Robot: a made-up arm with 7 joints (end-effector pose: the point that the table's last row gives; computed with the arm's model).
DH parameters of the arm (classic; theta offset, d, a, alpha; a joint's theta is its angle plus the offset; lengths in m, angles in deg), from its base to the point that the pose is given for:
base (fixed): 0 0.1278 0 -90
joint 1: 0 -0.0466 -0.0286 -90
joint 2: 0 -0.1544 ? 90
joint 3: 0 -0.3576 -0.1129 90
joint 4: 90 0.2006 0.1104 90
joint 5: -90 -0.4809 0.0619 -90
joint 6: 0 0.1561 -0.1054 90
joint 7: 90 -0.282 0.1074 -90
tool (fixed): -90 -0.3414 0 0
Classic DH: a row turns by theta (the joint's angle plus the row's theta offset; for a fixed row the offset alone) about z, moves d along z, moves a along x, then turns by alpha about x.
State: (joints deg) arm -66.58 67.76 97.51 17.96 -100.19 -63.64 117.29
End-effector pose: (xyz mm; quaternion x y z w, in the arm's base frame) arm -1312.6 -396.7 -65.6 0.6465 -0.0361 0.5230 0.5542
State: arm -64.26 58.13 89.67 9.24 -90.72 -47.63 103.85
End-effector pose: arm -1251.1 -169.8 170.4 0.5962 -0.0159 0.3160 0.7379
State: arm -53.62 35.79 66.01 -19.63 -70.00 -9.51 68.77
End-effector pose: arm -767.2 337.4 307.5 0.2359 0.1039 -0.2477 0.9339
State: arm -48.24 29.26 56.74 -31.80 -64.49 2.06 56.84
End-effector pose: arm -566.5 420.2 268.4 0.1152 0.1616 -0.4154 0.8877
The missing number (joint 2, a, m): 0.1191
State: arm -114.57 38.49 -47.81 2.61 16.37 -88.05 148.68
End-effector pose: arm 800.2 333.8 -3.8 0.5494 0.4256 -0.6934 0.1904
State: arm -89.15 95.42 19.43 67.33 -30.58 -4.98 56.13
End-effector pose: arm -337.8 771.7 -690.9 0.4126 -0.6787 0.1041 0.5986
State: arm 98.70 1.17 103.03 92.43 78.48 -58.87 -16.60
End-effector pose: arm 656.2 -849.2 -467.1 -0.1809 -0.7413 0.6017 0.2360
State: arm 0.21 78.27 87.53 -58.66 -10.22 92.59 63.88
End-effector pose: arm 393.0 -421.4 68.7 -0.2448 -0.4140 0.6747 0.5599
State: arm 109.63 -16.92 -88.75 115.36 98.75 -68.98 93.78
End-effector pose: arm 230.0 -1369.2 317.4 -0.8804 -0.3658 0.1936 0.2316
